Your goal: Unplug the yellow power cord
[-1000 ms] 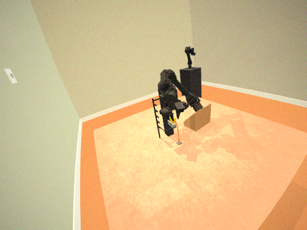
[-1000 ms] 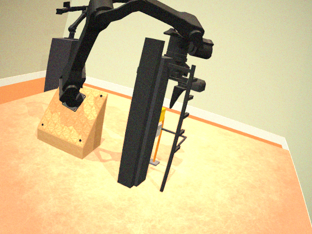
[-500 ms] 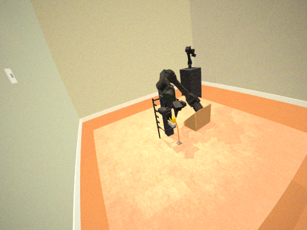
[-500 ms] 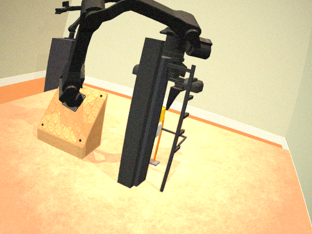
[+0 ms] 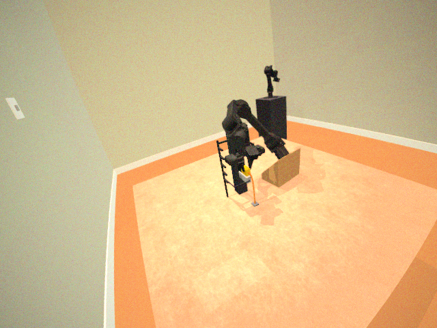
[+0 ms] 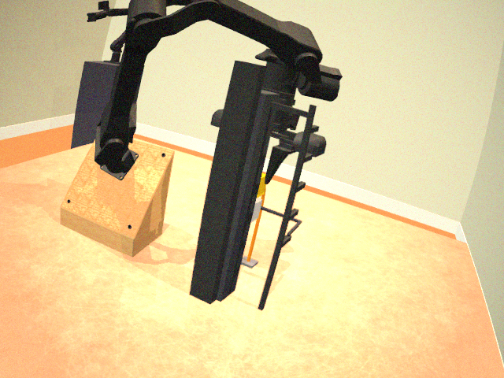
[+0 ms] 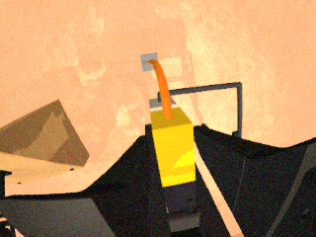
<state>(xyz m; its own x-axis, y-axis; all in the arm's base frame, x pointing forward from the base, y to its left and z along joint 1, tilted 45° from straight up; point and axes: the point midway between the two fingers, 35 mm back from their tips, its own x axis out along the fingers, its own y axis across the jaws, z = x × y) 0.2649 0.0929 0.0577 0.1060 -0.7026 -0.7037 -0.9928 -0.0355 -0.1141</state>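
The yellow plug is 3 cm to the right of my gripper tip. Round my gripper tip: grey plate 5 cm to the left, 17 cm below.
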